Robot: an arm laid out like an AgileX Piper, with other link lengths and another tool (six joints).
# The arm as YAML. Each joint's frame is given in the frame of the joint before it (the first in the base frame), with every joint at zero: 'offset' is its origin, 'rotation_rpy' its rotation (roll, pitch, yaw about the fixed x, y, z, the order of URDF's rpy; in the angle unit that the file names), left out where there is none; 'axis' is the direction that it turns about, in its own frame. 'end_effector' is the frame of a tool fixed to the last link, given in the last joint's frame.
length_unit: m
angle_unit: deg
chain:
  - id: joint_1
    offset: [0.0, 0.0, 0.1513]
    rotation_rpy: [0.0, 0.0, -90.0]
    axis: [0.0, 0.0, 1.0]
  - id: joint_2
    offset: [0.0, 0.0, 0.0]
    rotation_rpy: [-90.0, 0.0, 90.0]
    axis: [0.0, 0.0, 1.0]
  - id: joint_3
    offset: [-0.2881, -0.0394, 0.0]
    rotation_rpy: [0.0, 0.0, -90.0]
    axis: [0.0, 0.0, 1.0]
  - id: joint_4
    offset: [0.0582, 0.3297, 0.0]
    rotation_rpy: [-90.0, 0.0, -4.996]
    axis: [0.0, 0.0, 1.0]
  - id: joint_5
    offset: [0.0, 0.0, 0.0]
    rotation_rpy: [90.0, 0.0, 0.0]
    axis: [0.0, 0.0, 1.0]
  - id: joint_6
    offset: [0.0, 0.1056, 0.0]
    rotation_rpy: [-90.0, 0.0, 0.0]
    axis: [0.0, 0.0, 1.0]
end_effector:
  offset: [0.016, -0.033, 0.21]
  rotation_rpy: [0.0, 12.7, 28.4]
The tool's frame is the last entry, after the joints.
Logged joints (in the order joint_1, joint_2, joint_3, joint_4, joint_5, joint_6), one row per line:
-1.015, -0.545, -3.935, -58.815, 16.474, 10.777
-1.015, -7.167, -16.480, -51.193, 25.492, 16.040
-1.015, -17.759, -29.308, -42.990, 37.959, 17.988
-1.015, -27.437, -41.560, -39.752, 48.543, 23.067
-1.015, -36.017, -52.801, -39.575, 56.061, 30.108
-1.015, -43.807, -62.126, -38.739, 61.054, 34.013
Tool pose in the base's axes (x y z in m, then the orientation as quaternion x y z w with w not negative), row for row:
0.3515, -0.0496, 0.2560, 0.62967, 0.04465, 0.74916, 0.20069
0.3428, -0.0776, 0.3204, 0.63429, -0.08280, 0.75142, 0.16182
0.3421, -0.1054, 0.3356, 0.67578, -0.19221, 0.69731, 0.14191
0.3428, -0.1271, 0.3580, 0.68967, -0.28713, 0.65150, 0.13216
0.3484, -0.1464, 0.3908, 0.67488, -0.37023, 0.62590, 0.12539
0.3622, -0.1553, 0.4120, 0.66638, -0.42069, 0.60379, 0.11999
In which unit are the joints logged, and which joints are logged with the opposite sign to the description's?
The joints are logged in degrees. Opposite sign: joint_2.
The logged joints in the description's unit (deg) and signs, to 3 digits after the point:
-1.015, 0.545, -3.935, -58.815, 16.474, 10.777
-1.015, 7.167, -16.480, -51.193, 25.492, 16.040
-1.015, 17.759, -29.308, -42.990, 37.959, 17.988
-1.015, 27.437, -41.560, -39.752, 48.543, 23.067
-1.015, 36.017, -52.801, -39.575, 56.061, 30.108
-1.015, 43.807, -62.126, -38.739, 61.054, 34.013

